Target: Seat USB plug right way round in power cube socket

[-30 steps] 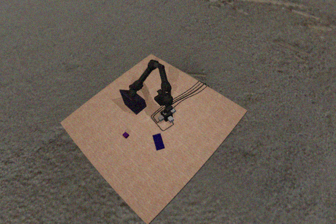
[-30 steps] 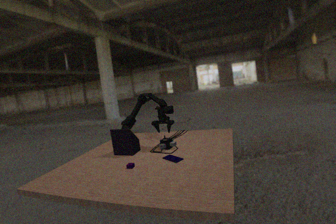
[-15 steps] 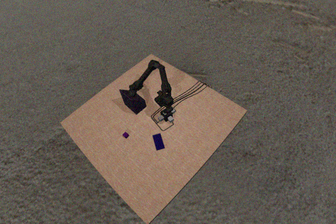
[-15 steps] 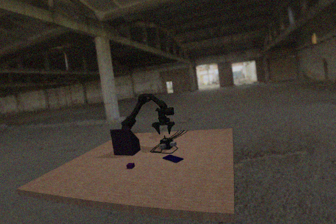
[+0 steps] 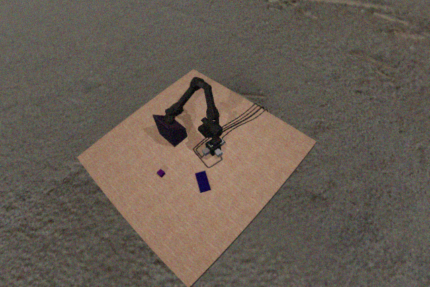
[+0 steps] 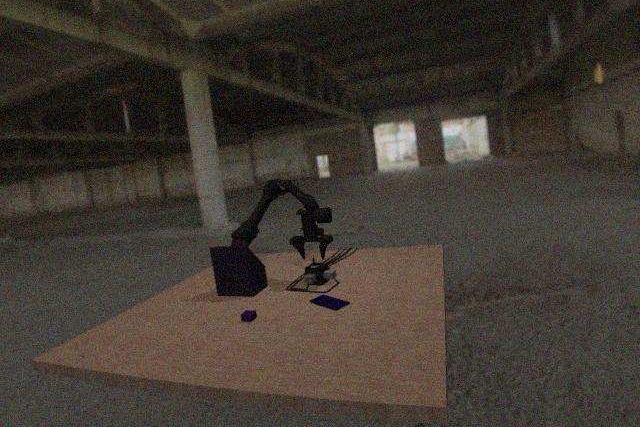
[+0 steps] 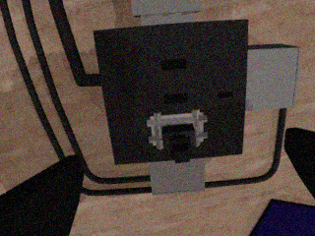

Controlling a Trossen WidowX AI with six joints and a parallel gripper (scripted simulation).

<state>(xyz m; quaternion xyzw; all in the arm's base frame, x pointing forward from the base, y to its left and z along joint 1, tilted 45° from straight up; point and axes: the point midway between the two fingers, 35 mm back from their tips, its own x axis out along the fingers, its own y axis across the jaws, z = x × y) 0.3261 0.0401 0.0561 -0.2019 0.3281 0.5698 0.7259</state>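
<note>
Right now my gripper tip is 40 mm above the USB socket. Round my gripper tip: flat blue slab 230 mm to the right, 110 mm below, 100 mm ahead; then small purple block 350 mm to the right, 170 mm behind, 100 mm below.
</note>
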